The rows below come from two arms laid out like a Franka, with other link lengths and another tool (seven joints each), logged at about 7 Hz.
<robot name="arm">
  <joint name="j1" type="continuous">
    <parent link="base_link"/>
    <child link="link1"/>
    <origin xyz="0 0 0.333" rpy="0 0 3.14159"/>
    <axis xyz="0 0 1"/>
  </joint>
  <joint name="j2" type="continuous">
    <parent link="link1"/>
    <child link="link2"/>
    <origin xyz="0 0 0" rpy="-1.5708 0 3.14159"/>
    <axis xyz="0 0 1"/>
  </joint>
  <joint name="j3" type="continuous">
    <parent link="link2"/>
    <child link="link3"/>
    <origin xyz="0 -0.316 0" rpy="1.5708 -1.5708 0"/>
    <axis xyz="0 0 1"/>
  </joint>
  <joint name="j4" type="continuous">
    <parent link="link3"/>
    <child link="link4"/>
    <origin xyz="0 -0.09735 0" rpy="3.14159 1.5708 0"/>
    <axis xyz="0 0 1"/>
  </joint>
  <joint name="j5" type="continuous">
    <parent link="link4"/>
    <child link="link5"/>
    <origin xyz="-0.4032 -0.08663 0" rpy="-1.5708 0 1.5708"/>
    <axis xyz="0 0 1"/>
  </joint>
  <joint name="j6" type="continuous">
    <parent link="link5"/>
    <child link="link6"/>
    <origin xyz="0 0 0" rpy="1.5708 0 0"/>
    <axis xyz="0 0 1"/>
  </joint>
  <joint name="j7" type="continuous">
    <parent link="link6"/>
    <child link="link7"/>
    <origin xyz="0.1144 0 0" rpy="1.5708 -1.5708 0"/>
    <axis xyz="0 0 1"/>
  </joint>
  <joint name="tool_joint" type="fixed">
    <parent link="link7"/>
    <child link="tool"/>
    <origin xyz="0.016 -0.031 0.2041" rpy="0.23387 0 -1.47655"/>
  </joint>
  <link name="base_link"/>
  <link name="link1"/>
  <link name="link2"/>
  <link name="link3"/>
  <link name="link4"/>
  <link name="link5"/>
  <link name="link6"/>
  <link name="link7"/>
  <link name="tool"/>
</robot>
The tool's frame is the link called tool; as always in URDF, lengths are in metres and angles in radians. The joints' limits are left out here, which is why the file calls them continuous.
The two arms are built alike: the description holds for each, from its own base.
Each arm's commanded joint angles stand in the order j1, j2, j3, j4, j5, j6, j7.
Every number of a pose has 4 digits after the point. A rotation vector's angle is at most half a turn.
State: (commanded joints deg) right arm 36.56 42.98 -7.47 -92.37 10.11 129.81 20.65; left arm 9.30 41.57 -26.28 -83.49 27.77 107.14 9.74
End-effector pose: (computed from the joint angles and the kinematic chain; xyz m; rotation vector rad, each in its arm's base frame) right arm 0.6600 0.3535 0.0584 -2.9091 0.0678 0.1338; left arm 0.7359 -0.1454 0.1450 -2.5982 0.9832 0.2030
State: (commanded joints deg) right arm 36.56 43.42 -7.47 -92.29 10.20 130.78 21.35; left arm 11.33 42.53 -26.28 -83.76 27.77 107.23 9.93
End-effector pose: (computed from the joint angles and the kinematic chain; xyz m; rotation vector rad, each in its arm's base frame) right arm 0.6619 0.3537 0.0554 -2.9056 0.0859 0.1169; left arm 0.7358 -0.1204 0.1313 -2.6206 0.9518 0.2359
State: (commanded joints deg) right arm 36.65 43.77 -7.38 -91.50 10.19 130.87 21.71; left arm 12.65 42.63 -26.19 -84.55 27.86 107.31 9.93
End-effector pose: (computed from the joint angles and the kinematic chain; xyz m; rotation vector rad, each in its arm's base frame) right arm 0.6646 0.3583 0.0573 -2.9013 0.0875 0.1054; left arm 0.7330 -0.1036 0.1238 -2.6294 0.9304 0.2596
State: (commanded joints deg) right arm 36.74 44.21 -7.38 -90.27 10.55 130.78 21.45; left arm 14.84 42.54 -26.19 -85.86 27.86 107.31 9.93
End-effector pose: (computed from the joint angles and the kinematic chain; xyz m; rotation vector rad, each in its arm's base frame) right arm 0.6693 0.3641 0.0612 -2.8915 0.0799 0.0935; left arm 0.7276 -0.0778 0.1149 -2.6454 0.8952 0.2955
